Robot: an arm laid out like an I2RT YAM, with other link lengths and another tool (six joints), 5 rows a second.
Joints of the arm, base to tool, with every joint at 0 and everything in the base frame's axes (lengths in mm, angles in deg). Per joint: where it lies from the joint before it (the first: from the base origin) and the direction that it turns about. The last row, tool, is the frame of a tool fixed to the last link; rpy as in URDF.
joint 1: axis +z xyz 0 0 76.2
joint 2: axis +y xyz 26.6 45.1 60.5
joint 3: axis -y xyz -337.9 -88.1 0
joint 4: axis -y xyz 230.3 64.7 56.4
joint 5: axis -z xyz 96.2 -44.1 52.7
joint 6: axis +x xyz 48.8 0 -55.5
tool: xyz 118 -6 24 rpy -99.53 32.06 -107.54
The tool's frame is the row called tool.
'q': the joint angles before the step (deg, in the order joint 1, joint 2, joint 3, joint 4, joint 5, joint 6). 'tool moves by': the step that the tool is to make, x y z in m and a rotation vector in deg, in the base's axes. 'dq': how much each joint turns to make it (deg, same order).
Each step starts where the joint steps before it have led.
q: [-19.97 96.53 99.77 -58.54 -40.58 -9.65]
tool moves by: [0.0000 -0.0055 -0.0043 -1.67 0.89 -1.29]
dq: [0.00 0.05 0.01 -0.22 2.27 0.00]
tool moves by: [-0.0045 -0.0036 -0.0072 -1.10 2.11 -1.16]
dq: [0.00 0.00 -0.01 -1.60 2.10 -0.01]
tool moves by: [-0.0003 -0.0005 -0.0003 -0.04 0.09 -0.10]
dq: [-0.05 -0.01 -0.01 -0.06 0.09 0.01]
